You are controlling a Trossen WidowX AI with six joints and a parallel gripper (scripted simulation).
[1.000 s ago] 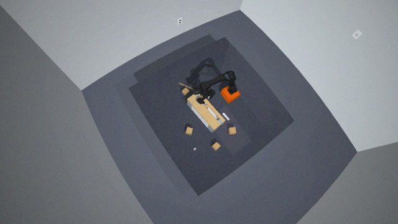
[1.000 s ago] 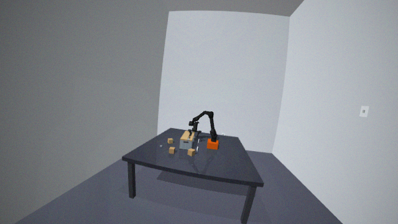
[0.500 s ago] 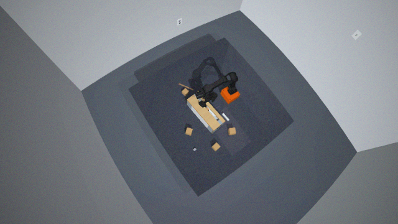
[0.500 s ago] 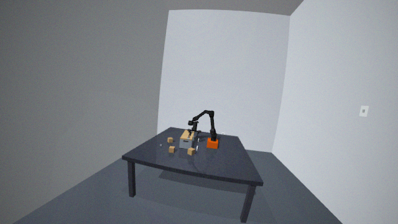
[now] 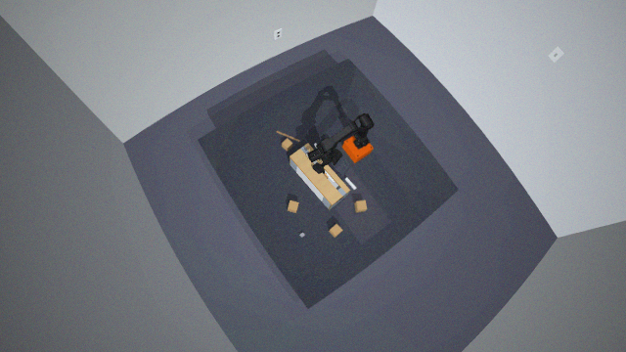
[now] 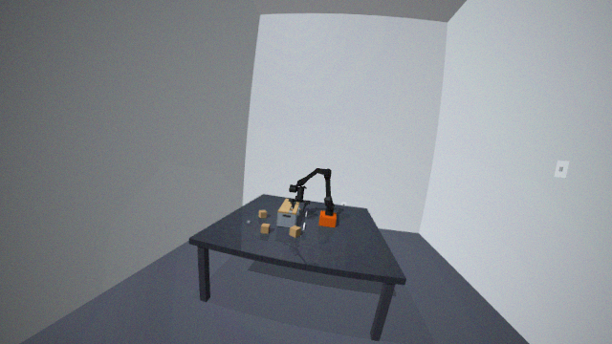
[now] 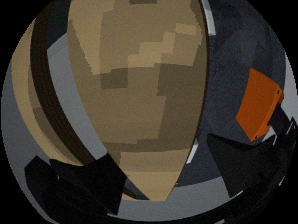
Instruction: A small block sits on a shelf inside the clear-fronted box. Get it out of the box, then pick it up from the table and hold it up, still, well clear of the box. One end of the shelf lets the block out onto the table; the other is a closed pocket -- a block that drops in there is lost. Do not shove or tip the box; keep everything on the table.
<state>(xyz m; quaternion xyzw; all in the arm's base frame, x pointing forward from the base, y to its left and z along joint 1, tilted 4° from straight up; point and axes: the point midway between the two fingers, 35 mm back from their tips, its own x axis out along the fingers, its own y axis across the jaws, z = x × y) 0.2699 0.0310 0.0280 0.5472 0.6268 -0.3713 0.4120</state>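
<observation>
My gripper tip is now 3 cm short of the box and 2 cm above it. The rest, counted from my gripper tip: thin brown stick 35 cm to the right, 8 cm below, 7 cm ahead; then tiny pale piece 34 cm ahead, 24 cm to the left, 8 cm below.
</observation>
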